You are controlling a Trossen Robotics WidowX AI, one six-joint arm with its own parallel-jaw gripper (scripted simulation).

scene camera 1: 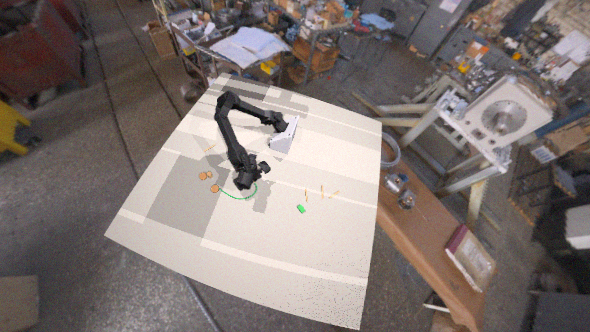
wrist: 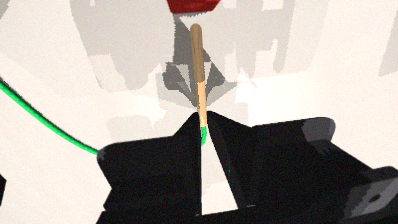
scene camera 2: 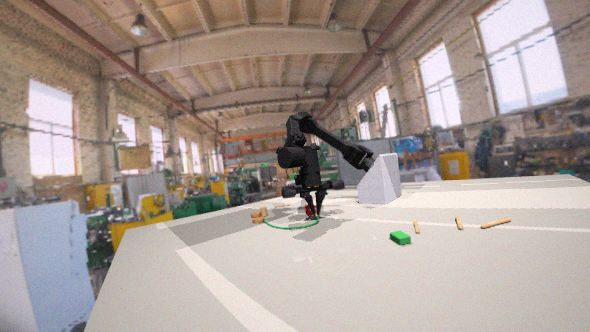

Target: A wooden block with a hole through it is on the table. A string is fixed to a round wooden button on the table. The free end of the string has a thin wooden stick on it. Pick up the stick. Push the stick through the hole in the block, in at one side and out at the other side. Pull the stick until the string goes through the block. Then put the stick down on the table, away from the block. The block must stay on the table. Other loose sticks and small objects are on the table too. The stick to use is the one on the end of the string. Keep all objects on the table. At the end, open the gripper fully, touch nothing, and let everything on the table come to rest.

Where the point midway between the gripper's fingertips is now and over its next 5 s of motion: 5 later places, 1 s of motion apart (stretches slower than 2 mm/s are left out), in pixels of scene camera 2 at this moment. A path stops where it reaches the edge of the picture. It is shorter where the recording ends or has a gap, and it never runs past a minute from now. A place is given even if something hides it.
My gripper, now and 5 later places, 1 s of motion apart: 316, 216; 315, 215; 314, 214; 312, 212; 309, 192; 308, 190
